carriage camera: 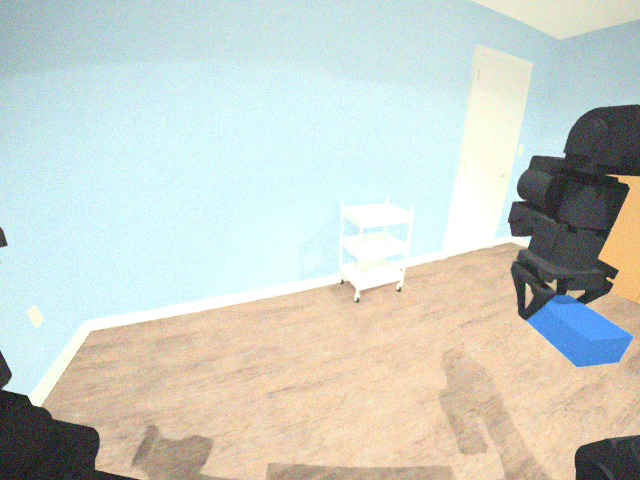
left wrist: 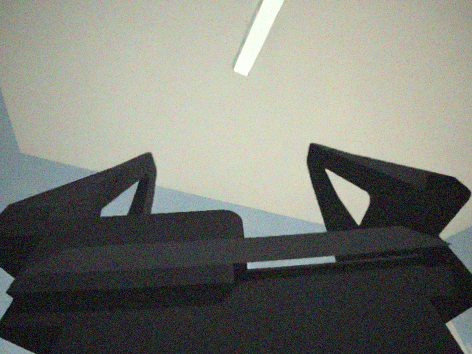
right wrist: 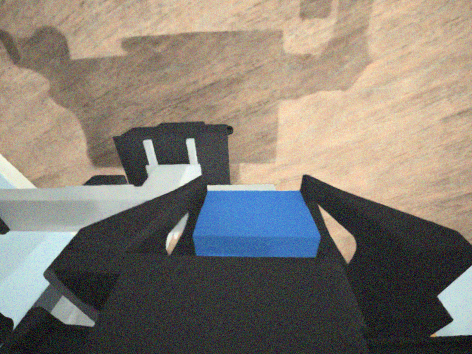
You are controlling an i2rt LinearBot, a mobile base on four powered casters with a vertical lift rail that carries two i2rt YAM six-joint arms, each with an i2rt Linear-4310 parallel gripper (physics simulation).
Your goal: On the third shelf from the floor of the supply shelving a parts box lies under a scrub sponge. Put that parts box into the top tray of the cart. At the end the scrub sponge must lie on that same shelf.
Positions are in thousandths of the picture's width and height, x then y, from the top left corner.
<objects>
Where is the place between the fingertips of my left gripper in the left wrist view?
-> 490, 442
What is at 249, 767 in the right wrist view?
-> My right gripper.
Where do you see a white three-tray cart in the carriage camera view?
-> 580, 561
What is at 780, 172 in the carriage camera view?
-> A white door.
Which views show my right gripper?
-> The carriage camera view and the right wrist view only.
</objects>
